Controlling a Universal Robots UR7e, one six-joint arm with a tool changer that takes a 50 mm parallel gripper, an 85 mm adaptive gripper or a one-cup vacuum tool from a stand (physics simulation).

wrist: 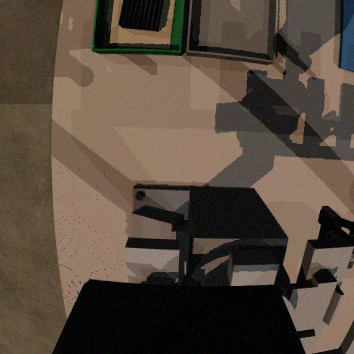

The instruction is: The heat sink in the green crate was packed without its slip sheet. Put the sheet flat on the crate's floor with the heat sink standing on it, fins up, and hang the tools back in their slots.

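Frame: origin at the arm's base, x ahead, y left, z up, level; metres.
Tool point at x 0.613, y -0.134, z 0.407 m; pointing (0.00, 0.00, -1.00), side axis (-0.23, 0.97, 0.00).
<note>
Pixels of each thing's top centre, then the offset from my tool point to it. "spot": a spot on its surface instead.
- green crate, a spot on its surface: (137, 51) spot: 0.420 m down, 0.111 m back, 0.098 m right
- black heat sink, a spot on its surface: (142, 14) spot: 0.438 m down, 0.176 m back, 0.110 m right
- tan flat layer, a spot on its surface: (135, 37) spot: 0.444 m down, 0.136 m back, 0.112 m right
- grey open tray, a spot on its surface: (230, 57) spot: 0.423 m down, 0.139 m back, 0.042 m left
- blue container, a spot on its surface: (347, 37) spot: 0.439 m down, 0.259 m back, 0.241 m left
- black jointed tool part, a spot on its surface: (335, 220) spot: 0.220 m down, 0.011 m ahead, 0.173 m left
The green crate (137, 51) is at the top left, cut off by the view's upper edge. The black heat sink (142, 14) is inside it, with its fins showing as parallel ridges on the upper side. A tan flat layer (135, 37), which looks like the slip sheet, shows under and around it, with darker strips along the crate walls. The far part of the crate is out of view. The arm's black wrist end fills the bottom middle, over the tool stand (225, 212). No gripper fingers show there, and whatever is below the wrist end is hidden.
A grey open tray (230, 57) is directly right of the green crate. Part of a blue container (347, 37) shows at the upper right edge. Pale stand blocks (152, 260) surround the wrist end. A black jointed tool part (335, 220) shows at the right. The table's edge curves down the left.
</note>
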